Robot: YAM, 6 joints.
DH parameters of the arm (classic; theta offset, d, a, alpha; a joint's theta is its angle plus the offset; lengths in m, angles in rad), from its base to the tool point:
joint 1: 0 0.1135 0.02 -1.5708
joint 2: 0 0 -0.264 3.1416
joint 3: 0.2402 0 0.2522 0
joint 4: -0.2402 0 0.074 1.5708
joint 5: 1.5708 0 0 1.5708
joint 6: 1.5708 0.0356 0 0
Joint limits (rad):
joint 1: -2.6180..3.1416
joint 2: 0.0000..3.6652
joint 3: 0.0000..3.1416
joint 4: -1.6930..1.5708
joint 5: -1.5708..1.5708
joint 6: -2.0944..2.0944
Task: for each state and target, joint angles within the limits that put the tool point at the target. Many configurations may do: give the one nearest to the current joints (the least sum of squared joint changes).
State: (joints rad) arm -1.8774 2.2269 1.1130 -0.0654 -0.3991 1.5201
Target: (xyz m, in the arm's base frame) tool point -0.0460 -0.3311 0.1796
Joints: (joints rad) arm -1.7549 1.6597 0.9548 -0.2061 -0.4471 1.5201
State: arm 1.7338 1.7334 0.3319 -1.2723 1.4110 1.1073
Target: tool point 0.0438 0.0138 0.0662
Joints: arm 1.1511 1.9971 0.0911 -0.7803 1.3076 1.1073
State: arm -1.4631 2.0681 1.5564 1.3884 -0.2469 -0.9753
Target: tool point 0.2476 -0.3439 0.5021
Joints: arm -0.9679 2.0199 1.9825 1.2105 -0.2535 -0.9753
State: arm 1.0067 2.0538 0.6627 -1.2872 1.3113 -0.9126
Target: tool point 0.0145 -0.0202 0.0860
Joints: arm 0.8167 2.0915 0.0534 -0.9953 0.7551 -0.9126
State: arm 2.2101 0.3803 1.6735 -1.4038 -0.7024 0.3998
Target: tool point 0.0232 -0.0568 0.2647
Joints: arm 2.2910 0.0208 0.8671 -1.6930 -0.5974 0.3998
